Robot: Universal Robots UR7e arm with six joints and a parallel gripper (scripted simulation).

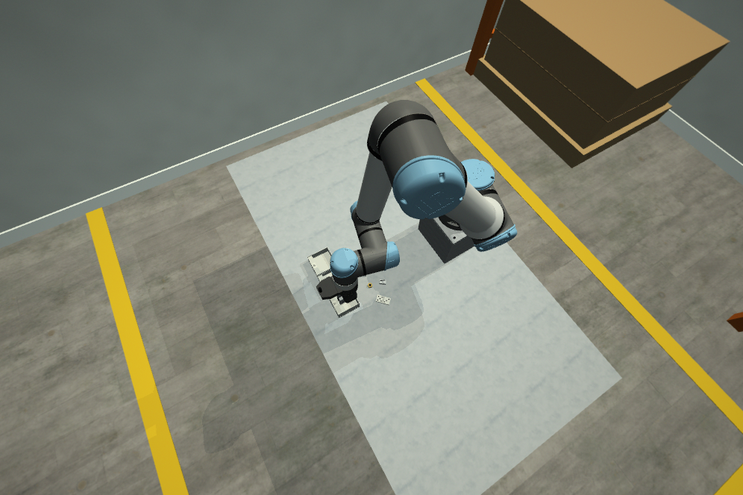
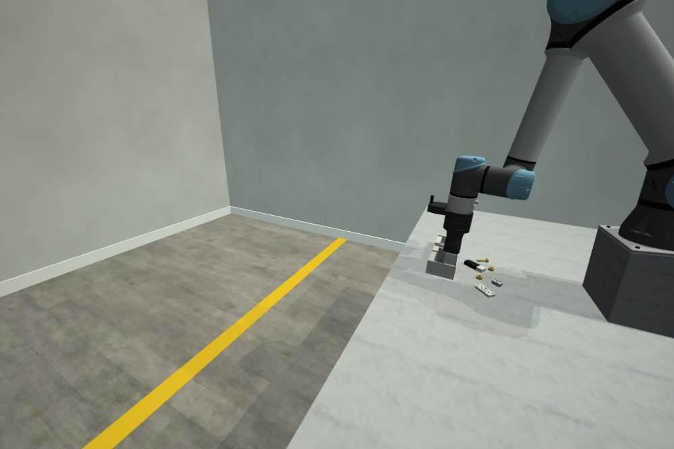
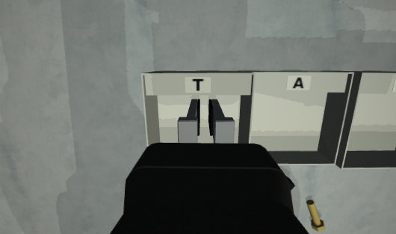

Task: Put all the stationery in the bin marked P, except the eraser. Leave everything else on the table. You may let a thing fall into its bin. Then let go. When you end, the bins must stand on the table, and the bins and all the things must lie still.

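The grey pencil sharpener lies 16 cm behind my hand, 2 cm to the right of it and 3 cm below it. The rest, counted from my hand: black-and-white eraser 10 cm behind, 8 cm to the right, 3 cm below; then white domino 14 cm behind, 4 cm to the left, 3 cm below; then bin 1 cm ahead, 8 cm to the right, 1 cm below.
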